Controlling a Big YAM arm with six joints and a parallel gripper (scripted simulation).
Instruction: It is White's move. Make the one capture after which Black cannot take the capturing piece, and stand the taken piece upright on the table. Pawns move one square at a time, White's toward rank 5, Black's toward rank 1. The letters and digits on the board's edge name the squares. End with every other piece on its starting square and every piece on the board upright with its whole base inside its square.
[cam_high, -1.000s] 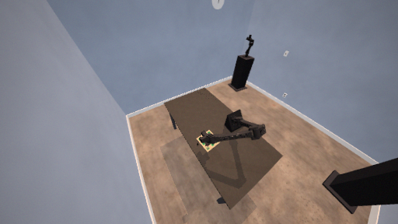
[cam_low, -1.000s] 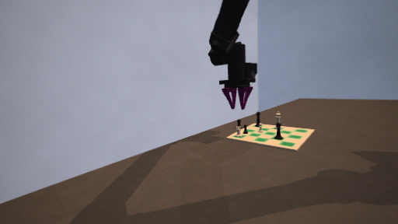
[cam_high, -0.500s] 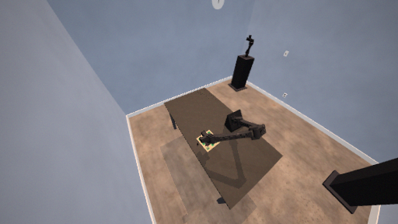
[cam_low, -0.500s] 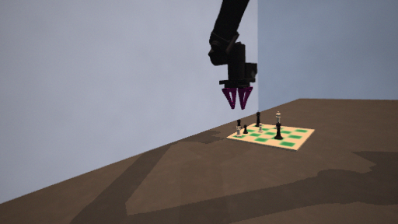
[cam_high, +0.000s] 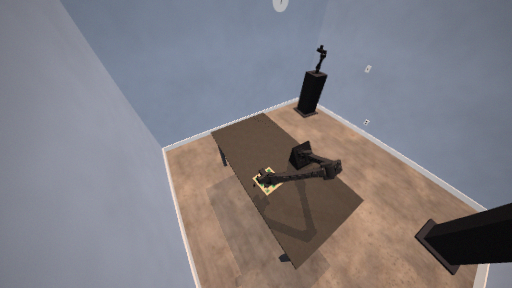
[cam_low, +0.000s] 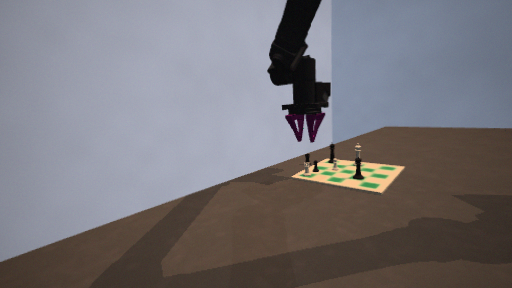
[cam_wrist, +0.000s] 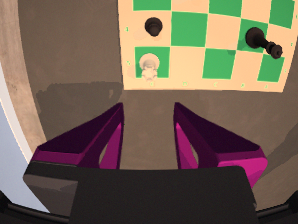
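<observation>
Right now the white pawn is 30 mm behind my hand, 90 mm to the right of it and 80 mm below it. Also, from my hand: tall white piece 50 mm behind, 160 mm to the right, 70 mm below; chessboard 60 mm behind, 90 mm to the right, 100 mm below; tall black piece 30 mm ahead, 150 mm to the right, 70 mm below.
</observation>
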